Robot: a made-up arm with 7 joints. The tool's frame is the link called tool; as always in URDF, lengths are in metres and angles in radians. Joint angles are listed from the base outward.
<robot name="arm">
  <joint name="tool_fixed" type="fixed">
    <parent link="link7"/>
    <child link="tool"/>
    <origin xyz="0 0 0" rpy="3.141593 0 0"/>
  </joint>
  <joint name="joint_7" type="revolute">
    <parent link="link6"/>
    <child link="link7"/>
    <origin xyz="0.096 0 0"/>
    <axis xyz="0 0 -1"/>
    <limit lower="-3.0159" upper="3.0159"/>
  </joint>
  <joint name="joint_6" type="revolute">
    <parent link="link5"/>
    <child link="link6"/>
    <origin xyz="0 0 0"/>
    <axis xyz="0 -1 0"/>
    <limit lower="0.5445" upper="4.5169"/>
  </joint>
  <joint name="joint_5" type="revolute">
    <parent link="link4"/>
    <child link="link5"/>
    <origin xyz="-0.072 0 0.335"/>
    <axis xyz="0 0 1"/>
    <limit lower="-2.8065" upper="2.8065"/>
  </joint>
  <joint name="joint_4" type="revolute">
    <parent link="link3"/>
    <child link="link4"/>
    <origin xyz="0.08 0 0"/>
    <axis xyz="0 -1 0"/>
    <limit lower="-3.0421" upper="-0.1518"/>
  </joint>
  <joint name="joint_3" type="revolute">
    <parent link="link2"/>
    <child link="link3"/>
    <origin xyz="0 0 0.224"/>
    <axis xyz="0 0 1"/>
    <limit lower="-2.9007" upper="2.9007"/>
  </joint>
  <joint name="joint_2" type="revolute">
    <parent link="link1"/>
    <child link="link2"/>
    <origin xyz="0 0 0"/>
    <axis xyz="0 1 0"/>
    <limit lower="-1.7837" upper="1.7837"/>
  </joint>
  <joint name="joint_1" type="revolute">
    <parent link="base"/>
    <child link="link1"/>
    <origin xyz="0 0 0.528"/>
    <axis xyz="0 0 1"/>
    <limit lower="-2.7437" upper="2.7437"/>
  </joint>
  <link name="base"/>
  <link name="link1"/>
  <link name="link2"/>
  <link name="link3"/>
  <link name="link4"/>
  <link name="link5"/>
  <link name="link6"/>
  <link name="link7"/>
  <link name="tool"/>
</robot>
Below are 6 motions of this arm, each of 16 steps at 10 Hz.
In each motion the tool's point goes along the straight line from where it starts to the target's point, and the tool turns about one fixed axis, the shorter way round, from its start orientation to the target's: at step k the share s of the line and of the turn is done. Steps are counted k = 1, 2, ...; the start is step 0. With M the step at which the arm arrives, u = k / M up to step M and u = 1 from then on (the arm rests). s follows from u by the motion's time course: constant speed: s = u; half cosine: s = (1 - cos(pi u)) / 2; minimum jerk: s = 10 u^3 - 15 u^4 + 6 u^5.
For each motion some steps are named. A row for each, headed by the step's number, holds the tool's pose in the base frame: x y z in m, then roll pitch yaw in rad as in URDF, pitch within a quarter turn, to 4 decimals.
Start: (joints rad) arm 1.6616 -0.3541 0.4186 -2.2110 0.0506 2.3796 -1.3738
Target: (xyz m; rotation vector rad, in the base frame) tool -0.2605 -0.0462 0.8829 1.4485 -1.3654 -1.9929
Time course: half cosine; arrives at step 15
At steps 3, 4, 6, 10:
3: -0.2315 0.3257 0.7845 2.5204 0.0152 -2.7535
4: -0.2338 0.2969 0.7921 2.4358 0.0340 -2.6886
6: -0.2395 0.2229 0.8117 2.2246 0.1065 -2.5305
10: -0.2525 0.0566 0.8557 1.7899 0.3728 -2.2409

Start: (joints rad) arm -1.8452 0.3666 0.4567 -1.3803 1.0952 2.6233 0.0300
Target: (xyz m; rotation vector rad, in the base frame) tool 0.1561 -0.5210 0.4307 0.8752 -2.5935 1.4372
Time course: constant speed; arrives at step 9
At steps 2, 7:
2: 0.0146 -0.5463 0.6823 -1.9327 -0.1938 -2.4610
7: 0.1157 -0.5282 0.5026 -2.1310 -0.2717 -2.5973

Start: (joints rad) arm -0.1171 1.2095 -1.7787 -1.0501 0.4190 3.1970 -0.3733
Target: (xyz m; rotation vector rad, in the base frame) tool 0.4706 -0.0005 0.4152 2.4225 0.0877 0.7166
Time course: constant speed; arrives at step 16
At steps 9, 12, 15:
9: 0.4498 -0.1420 0.5858 1.8617 -0.4133 0.3969
12: 0.4587 -0.0814 0.5127 2.1042 -0.4565 0.3441
15: 0.4676 -0.0207 0.4396 2.3535 -0.4868 0.2800

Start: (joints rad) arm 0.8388 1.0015 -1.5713 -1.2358 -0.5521 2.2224 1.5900
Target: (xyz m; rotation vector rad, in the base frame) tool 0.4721 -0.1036 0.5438 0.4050 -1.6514 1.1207
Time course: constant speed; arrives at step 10
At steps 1, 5, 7, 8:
1: 0.5841 0.0101 0.7366 -1.0302 -1.3465 2.7267
5: 0.5343 -0.0404 0.6509 -1.3155 -1.2250 2.6918
7: 0.5094 -0.0657 0.6081 -1.4316 -1.1663 2.6455
8: 0.4970 -0.0783 0.5866 -1.4865 -1.1377 2.6185

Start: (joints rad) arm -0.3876 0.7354 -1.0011 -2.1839 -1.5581 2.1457 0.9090
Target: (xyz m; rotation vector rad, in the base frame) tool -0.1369 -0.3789 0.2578 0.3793 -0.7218 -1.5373
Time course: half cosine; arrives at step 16
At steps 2, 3, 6, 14, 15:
2: 0.0836 -0.4254 0.3602 1.4568 0.2371 -1.0398
3: 0.0730 -0.4231 0.3553 1.4149 0.2293 -1.0777
6: 0.0216 -0.4123 0.3314 1.2186 0.1704 -1.2541
14: -0.1282 -0.3807 0.2619 0.7371 -0.1602 -1.6669
15: -0.1347 -0.3794 0.2588 0.7191 -0.1786 -1.6813

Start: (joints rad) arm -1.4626 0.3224 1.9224 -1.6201 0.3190 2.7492 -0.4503
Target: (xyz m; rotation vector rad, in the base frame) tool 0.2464 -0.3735 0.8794 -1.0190 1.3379 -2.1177
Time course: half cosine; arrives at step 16
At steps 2, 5, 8, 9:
2: 0.4295 0.0416 0.9116 -2.3661 -1.2671 -0.1486
5: 0.3944 -0.0379 0.9054 -1.6714 -1.2272 -1.0278
8: 0.3416 -0.1577 0.8961 -1.2608 -0.9503 -1.7263
9: 0.3230 -0.1998 0.8929 -1.2257 -0.8356 -1.8688

